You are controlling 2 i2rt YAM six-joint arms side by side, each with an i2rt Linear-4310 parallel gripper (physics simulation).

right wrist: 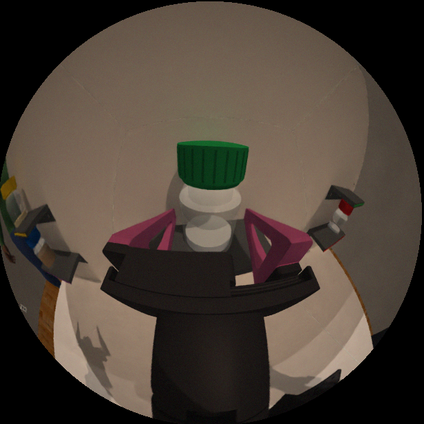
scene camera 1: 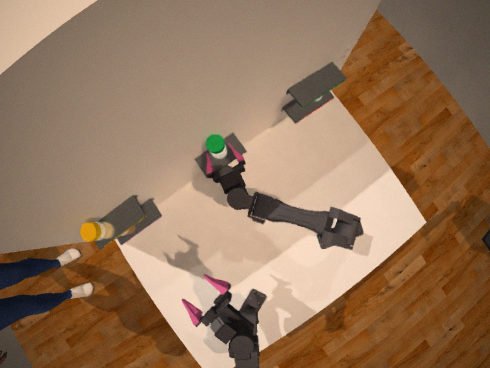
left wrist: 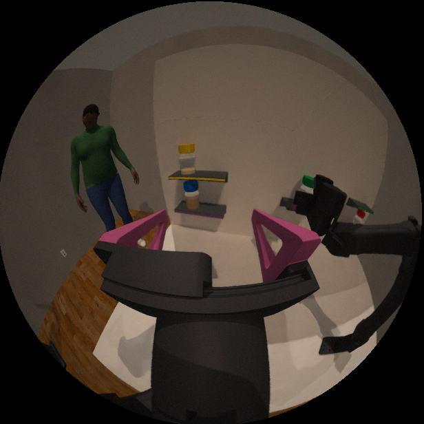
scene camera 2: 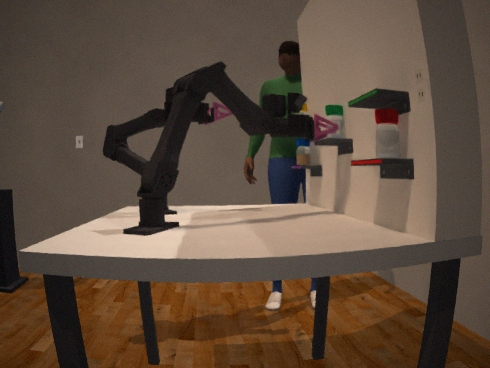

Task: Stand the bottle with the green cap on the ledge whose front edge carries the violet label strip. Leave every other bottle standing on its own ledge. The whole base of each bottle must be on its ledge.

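Places are measured from the left arm's base along level axes (x ahead, y left, z up), in millimetres.
Pixels of known places: left gripper, fingertip midpoint: (scene camera 1: 192,287) (scene camera 2: 229,113); right gripper, fingertip midpoint: (scene camera 2: 337,128); left arm's base, origin of the base link: (scene camera 1: 248,311); right arm's base, origin of the base link: (scene camera 2: 152,229).
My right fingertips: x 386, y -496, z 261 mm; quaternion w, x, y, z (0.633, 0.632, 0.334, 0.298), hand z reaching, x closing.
Ahead of a thing's pixels: the offset from my right fingertips to its middle. "spot": to the spot under its first point.
The green-capped bottle {dz +19, dx -4, dy +4 mm} (scene camera 1: 216,144) (scene camera 2: 334,111) (left wrist: 308,181) (right wrist: 212,165) is upright at the middle ledge (scene camera 1: 236,144) (scene camera 2: 340,145) (right wrist: 242,245); my right gripper partly hides its base. My right gripper (scene camera 1: 219,150) (right wrist: 209,213) is open, its pink fingers on either side of the bottle with gaps. The violet-strip ledge {spot: dz -104, dx +106, dy +298 mm} (scene camera 1: 156,212) (left wrist: 212,210) (right wrist: 67,265) is the lower one at the left in the left wrist view; the blue-capped bottle {dz -51, dx +173, dy +401 mm} (scene camera 2: 303,150) (left wrist: 191,192) (right wrist: 37,240) stands on it. My left gripper (scene camera 1: 195,288) (left wrist: 209,213) is open and empty, away from the ledges.
The yellow-strip ledge {dz +30, dx +162, dy +372 mm} (scene camera 1: 122,215) (left wrist: 215,176), bearing the yellow-capped bottle {dz +89, dx +173, dy +406 mm} (scene camera 1: 91,231) (left wrist: 186,160), lies above the violet-strip ledge. The red-capped bottle {dz -51, dx -193, dy -385 mm} (scene camera 2: 387,135) (right wrist: 345,207) stands on the red-strip ledge {dz -110, dx -184, dy -350 mm} (scene camera 2: 395,162), under the green-strip ledge {dz +30, dx -184, dy -350 mm} (scene camera 1: 317,82) (scene camera 2: 390,100). A person (scene camera 2: 283,115) (left wrist: 97,160) stands beyond the table.
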